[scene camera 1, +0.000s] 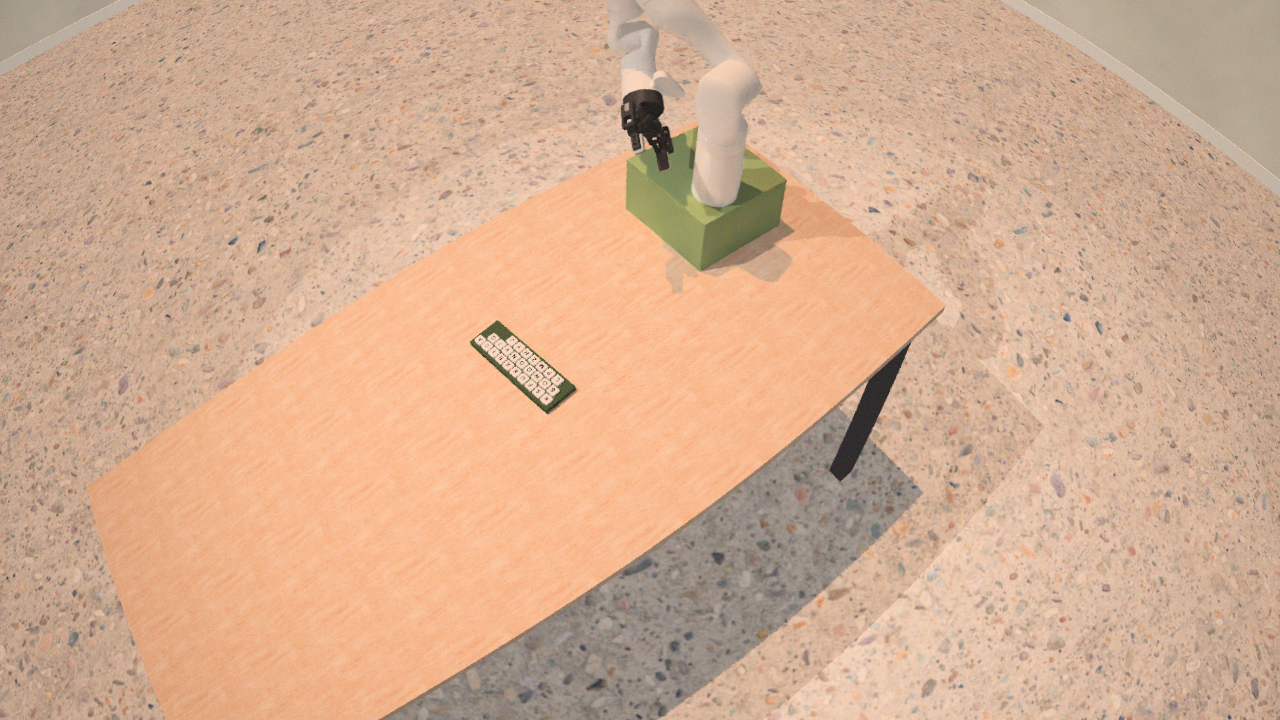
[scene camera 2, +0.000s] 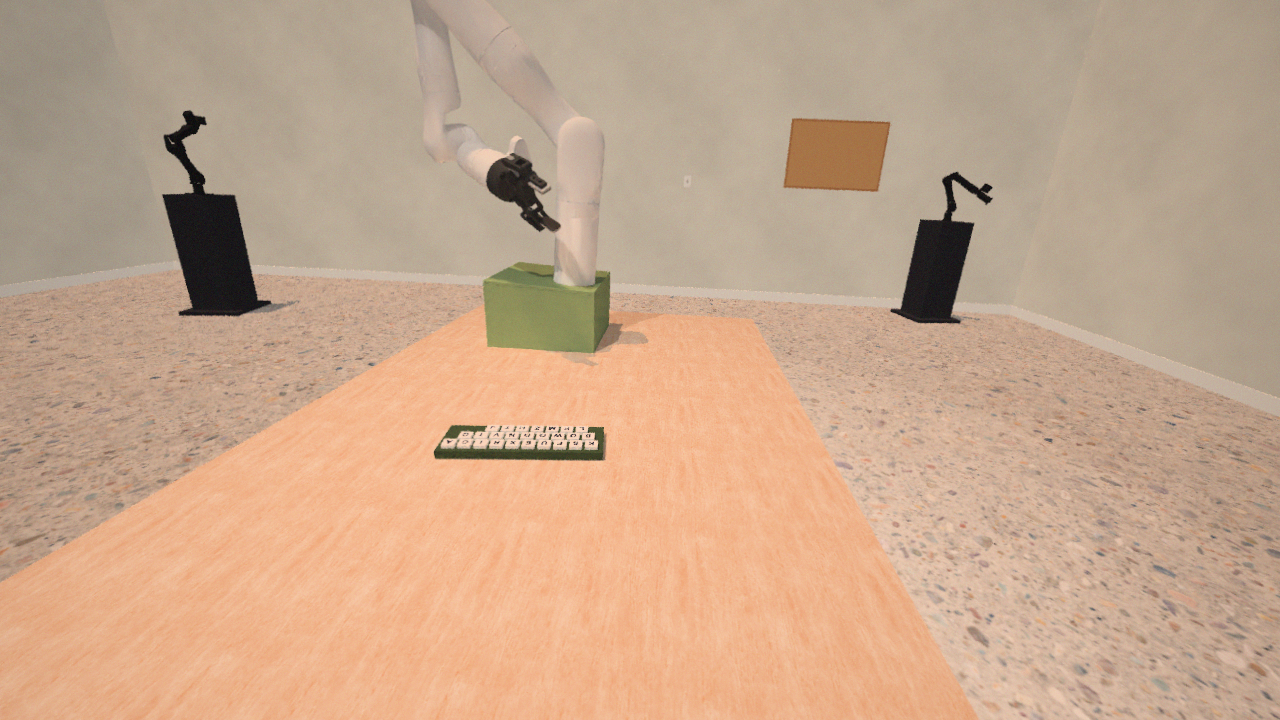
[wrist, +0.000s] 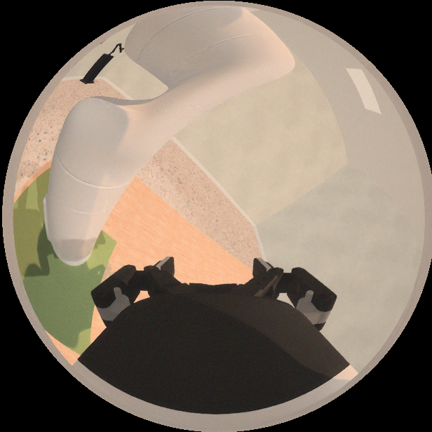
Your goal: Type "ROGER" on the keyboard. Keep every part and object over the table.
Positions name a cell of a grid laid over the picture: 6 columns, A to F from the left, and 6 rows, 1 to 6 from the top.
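Note:
You'd see the gripper (scene camera 2: C2) here, and it's the same gripper (scene camera 1: D2) again, plus the wrist view has the gripper (wrist: C4).

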